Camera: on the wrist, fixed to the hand. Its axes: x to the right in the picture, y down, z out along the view.
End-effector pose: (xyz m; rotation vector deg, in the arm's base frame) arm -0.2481 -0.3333 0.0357 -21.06 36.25 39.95
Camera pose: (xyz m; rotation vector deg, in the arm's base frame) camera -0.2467 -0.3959 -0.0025 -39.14 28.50 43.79
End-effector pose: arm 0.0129 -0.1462 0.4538 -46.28 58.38 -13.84
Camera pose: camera -0.0320 -0.2020 0.4695 -64.84 60.04 -5.97
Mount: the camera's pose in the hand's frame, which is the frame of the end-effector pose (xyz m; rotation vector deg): -0.0044 -0.0417 -0.0602 -19.08 -0.56 -2.44
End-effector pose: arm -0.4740 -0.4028 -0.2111 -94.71 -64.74 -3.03
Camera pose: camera -0.4760 -0.4533 -0.1580 -110.15 -69.45 -15.66
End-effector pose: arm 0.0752 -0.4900 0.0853 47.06 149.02 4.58
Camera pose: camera 0.0320 -0.5228 0.1347 36.84 143.12 27.54
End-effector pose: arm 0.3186 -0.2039 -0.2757 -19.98 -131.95 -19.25
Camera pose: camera 0.3466 -0.2639 -0.2441 -26.73 -129.76 -42.65
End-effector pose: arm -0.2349 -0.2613 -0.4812 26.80 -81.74 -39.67
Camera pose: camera -0.1818 -0.2950 -0.5190 13.43 -73.43 -54.31
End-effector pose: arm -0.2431 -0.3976 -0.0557 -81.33 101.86 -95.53
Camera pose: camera -0.2700 -0.3526 -0.0043 -91.99 120.77 -81.77
